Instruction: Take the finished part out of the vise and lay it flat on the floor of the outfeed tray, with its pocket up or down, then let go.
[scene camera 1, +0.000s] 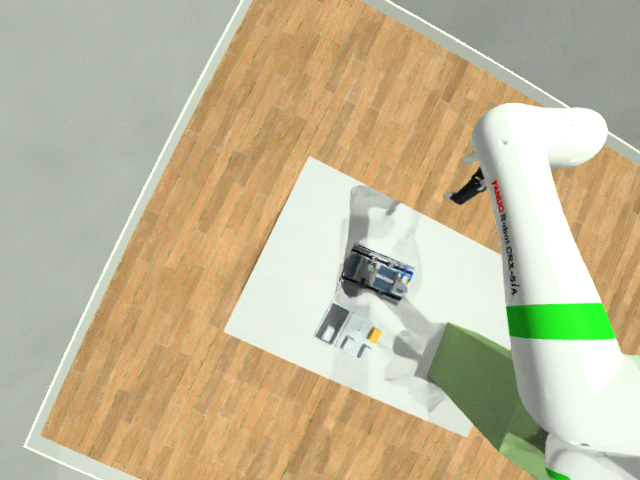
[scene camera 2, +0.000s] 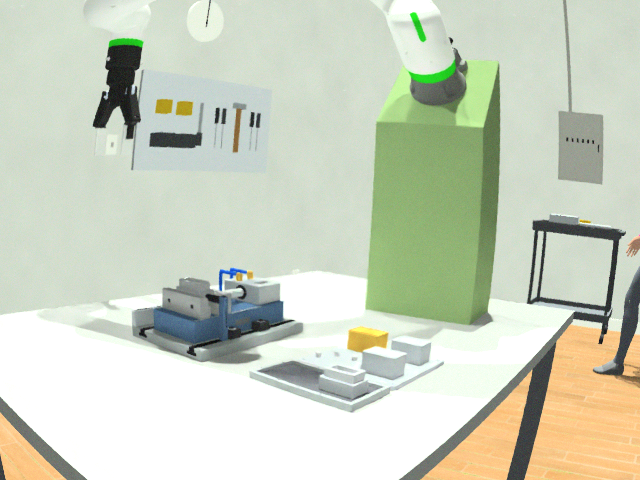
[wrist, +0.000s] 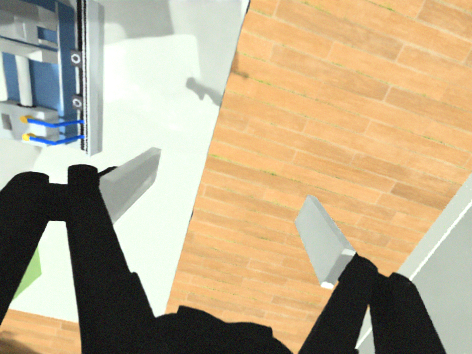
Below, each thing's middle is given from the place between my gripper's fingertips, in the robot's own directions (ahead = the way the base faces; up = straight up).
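Scene:
For the yellow block (scene camera 2: 359, 339), my hand is far to the right of it, a good way past it and far above it. The pale plate (scene camera 2: 412, 372) is far to the left of my hand, a little behind it and far below it. Going by their middles, the yellow block is the nearest to my hand of the things named here.

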